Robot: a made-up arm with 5 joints.
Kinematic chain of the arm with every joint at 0, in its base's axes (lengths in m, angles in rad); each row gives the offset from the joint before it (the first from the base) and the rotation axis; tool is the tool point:
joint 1: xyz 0 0 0.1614 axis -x
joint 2: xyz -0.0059 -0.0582 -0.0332 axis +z
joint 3: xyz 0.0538 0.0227 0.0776 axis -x
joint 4: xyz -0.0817 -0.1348 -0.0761 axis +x
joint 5: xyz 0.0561 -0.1 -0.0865 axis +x
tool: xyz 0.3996 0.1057 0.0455
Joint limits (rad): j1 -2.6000..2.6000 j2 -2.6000..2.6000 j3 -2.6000..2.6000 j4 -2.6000..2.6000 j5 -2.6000..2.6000
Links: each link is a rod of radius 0.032 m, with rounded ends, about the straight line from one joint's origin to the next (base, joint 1, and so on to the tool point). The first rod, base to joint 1, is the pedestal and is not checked.
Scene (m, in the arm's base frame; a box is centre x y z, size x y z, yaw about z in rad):
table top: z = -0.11
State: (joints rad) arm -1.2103 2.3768 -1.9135 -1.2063 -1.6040
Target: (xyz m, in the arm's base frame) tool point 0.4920 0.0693 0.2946
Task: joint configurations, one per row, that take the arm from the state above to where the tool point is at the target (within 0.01 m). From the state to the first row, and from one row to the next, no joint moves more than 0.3 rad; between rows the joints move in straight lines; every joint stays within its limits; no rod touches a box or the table.
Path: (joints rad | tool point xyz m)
1: -1.2685 2.1489 -1.6425 -1.2222 -1.6995 | -0.3454 0.3481 0.2949
2: -1.3268 1.9209 -1.3715 -1.2381 -1.7949 | -0.1702 0.3835 0.4134
3: -1.3850 1.6930 -1.1005 -1.2539 -1.8904 | 0.0315 0.3599 0.4778
4: -1.4432 1.4651 -0.8294 -1.2698 -1.9858 | 0.2277 0.2879 0.4745
5: -1.5015 1.2371 -0.5584 -1.2857 -2.0813 | 0.3879 0.1847 0.4072
6: -1.5597 1.0092 -0.2874 -1.3016 -2.1767 | 0.4920 0.0693 0.2946

